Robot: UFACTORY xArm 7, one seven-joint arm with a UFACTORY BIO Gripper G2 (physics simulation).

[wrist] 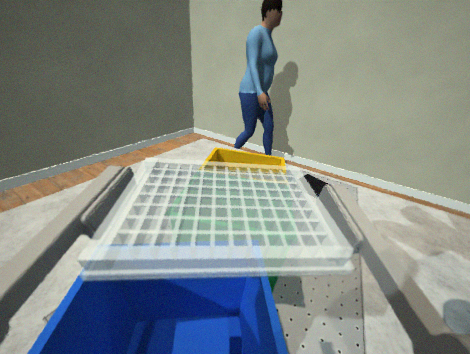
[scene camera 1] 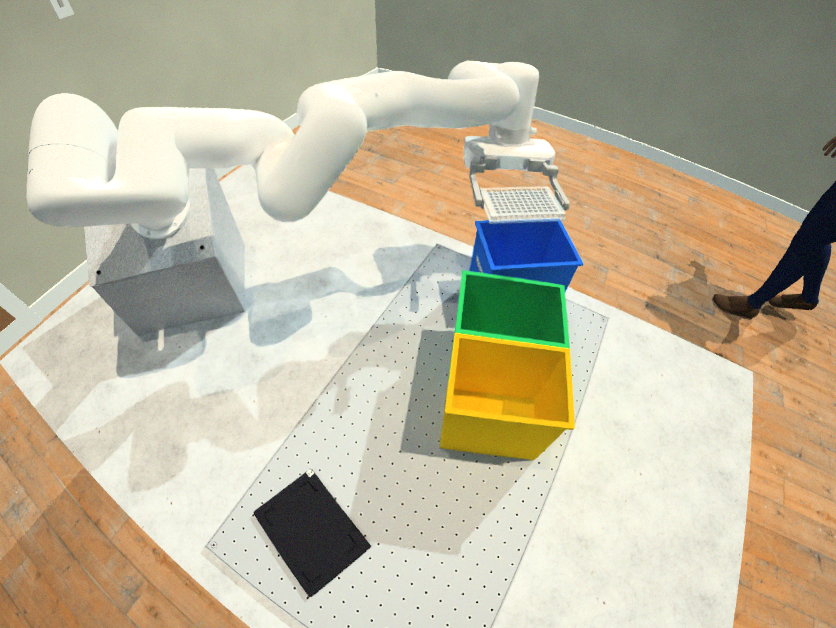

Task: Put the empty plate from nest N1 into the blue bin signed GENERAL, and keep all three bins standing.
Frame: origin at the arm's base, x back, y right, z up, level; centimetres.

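Seen in the pictures: hand, tool point: [wrist: 228, 208] [scene camera 1: 520, 199].
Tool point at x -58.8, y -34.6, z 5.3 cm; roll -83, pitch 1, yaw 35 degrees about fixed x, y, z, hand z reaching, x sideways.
Note:
Pixels of each thing's middle, then the offset from my tool point to it. Level surfaces: height alone.
- blue bin, body centre: [wrist: 179, 344] [scene camera 1: 518, 273] dy -3.1, dx -2.8, dz -19.5 cm
- green bin, body centre: [scene camera 1: 502, 337] [wrist: 232, 235] dy +12.9, dx -7.2, dz -19.5 cm
- yellow bin, body centre: [scene camera 1: 499, 403] [wrist: 241, 194] dy +24.6, dx -12.9, dz -19.5 cm
- black nest, body centre: [scene camera 1: 310, 529] [wrist: 318, 188] dy +57.5, dx +1.3, dz -27.7 cm
- perforated board, surface height: dz -28.5 cm
The clear, gridded plate [scene camera 1: 523, 202] [wrist: 215, 260] is held about level. My gripper [scene camera 1: 521, 204] [wrist: 224, 207] is shut on it, one finger at each side. The plate hangs above the blue bin [scene camera 1: 533, 272] [wrist: 165, 300], near its far rim in the scene view. The blue bin stands upright; a mark on its left side is too small to read. The green bin [scene camera 1: 511, 307] [wrist: 273, 284] and the yellow bin [scene camera 1: 500, 432] [wrist: 245, 156] stand upright in line with it. The green bin shows partly through the plate in the wrist view.
A black nest [scene camera 1: 311, 534] with no plate on it lies on the perforated board [scene camera 1: 459, 500] [wrist: 320, 310]; its label is not readable. The arm's grey pedestal [scene camera 1: 177, 290] stands at the left. A person [scene camera 1: 797, 263] [wrist: 259, 65] is on the floor beyond the work area.

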